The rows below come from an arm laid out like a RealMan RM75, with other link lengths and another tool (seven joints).
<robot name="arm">
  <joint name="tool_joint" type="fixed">
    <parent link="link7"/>
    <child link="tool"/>
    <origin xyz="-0.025 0.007 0.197" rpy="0 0.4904 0.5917"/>
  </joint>
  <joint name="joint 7" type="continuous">
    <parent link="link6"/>
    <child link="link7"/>
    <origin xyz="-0.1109 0 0" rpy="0 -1.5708 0"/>
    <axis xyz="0 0 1"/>
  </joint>
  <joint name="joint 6" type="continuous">
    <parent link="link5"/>
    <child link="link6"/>
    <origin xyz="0 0 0" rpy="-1.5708 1.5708 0"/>
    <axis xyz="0 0 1"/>
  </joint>
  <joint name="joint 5" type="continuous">
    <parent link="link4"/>
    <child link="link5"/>
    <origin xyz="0.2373 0 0" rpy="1.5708 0 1.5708"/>
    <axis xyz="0 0 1"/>
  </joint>
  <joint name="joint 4" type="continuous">
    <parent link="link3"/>
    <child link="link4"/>
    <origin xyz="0 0 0" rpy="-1.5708 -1.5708 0"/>
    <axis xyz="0 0 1"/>
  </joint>
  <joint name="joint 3" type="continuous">
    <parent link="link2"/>
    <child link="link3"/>
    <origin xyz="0.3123 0 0" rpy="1.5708 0 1.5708"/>
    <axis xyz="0 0 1"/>
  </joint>
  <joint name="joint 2" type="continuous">
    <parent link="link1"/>
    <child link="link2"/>
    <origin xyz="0 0 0" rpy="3.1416 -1.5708 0"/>
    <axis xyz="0 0 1"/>
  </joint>
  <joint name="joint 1" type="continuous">
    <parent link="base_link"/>
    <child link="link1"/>
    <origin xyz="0 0 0.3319" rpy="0 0 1.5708"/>
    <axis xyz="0 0 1"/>
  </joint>
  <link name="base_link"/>
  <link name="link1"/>
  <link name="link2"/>
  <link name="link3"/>
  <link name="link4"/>
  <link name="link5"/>
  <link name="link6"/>
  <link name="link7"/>
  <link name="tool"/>
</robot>
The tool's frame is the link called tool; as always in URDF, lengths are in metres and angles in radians. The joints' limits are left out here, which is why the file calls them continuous.
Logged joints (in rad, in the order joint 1, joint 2, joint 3, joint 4, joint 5, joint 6, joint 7), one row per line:
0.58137 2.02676 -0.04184 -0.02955 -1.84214 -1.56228 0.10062
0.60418 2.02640 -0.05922 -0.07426 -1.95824 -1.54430 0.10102
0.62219 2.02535 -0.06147 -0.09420 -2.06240 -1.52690 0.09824
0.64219 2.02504 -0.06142 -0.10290 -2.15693 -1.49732 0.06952
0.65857 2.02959 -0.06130 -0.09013 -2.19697 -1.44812 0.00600
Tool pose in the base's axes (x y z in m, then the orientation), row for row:
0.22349 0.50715 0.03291 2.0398 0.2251 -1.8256
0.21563 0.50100 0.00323 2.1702 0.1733 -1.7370
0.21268 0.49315 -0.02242 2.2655 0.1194 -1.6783
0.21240 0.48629 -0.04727 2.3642 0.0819 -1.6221
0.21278 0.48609 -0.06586 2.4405 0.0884 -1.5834
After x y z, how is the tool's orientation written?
As angles about the fixed x, y, z axes (roll, pitch, yaw), in radians.
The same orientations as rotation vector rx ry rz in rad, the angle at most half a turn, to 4 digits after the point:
1.5424 -1.7329 -1.2849
1.6403 -1.7674 -1.1058
1.7021 -1.7921 -0.9597
1.7799 -1.8117 -0.8256
1.8615 -1.8252 -0.7592

